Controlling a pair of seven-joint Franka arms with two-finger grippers.
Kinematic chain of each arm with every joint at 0, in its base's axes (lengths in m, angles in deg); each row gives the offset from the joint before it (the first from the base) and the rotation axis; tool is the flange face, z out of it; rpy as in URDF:
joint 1: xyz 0 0 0.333 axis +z
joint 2: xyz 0 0 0 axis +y
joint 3: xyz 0 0 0.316 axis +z
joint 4: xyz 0.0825 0 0 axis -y
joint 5: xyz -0.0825 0 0.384 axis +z
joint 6: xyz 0 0 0 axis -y
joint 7: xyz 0.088 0 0 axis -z
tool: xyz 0 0 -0.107 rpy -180 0 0
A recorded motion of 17 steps. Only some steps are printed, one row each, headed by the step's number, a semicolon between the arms.
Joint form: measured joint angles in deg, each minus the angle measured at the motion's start. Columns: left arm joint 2, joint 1, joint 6, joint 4, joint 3, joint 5, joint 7; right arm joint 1, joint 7, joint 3, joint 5, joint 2, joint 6, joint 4.
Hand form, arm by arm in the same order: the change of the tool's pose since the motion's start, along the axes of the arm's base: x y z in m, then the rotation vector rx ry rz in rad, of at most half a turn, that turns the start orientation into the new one. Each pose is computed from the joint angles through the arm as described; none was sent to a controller.
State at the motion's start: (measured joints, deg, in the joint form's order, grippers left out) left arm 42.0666 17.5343 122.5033 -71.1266 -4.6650 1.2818 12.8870; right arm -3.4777 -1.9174 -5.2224 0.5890 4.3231 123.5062 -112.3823
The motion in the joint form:
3: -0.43 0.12 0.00 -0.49 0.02 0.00 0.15; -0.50 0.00 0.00 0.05 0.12 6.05 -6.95
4: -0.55 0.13 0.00 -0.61 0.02 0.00 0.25; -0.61 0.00 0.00 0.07 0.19 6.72 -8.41
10: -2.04 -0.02 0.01 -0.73 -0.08 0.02 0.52; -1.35 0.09 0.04 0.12 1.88 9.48 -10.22
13: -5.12 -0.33 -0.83 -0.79 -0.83 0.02 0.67; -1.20 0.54 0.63 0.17 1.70 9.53 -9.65
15: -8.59 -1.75 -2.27 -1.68 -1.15 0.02 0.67; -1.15 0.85 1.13 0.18 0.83 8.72 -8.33
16: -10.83 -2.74 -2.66 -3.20 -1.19 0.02 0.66; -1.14 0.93 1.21 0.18 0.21 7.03 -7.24
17: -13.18 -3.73 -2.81 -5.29 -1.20 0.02 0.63; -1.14 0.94 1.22 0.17 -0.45 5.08 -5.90
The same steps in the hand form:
3: -0.0019 0.0011 0.0015 0.0008 0.0012 -0.0007; -0.0168 -0.0029 -0.0480 0.0028 0.0176 -0.0103
4: -0.0023 0.0011 0.0021 0.0013 0.0013 -0.0023; -0.0220 -0.0032 -0.0593 0.0052 0.0324 -0.0126
10: -0.0025 -0.0021 0.0209 0.0087 -0.0219 -0.0111; -0.0254 -0.0097 -0.0855 0.0054 0.0453 -0.0272
13: -0.0039 -0.0144 0.0598 0.0140 -0.0604 -0.0298; -0.0216 -0.0030 -0.0793 0.0058 0.0312 -0.0226
15: -0.0084 -0.0386 0.0948 0.0193 -0.0797 -0.0610; -0.0168 0.0018 -0.0616 0.0050 0.0071 -0.0183
16: -0.0134 -0.0541 0.1096 0.0227 -0.0848 -0.0804; -0.0154 0.0025 -0.0496 0.0062 0.0066 -0.0178
17: -0.0202 -0.0696 0.1209 0.0256 -0.0861 -0.0994; -0.0139 0.0024 -0.0356 0.0070 0.0057 -0.0174

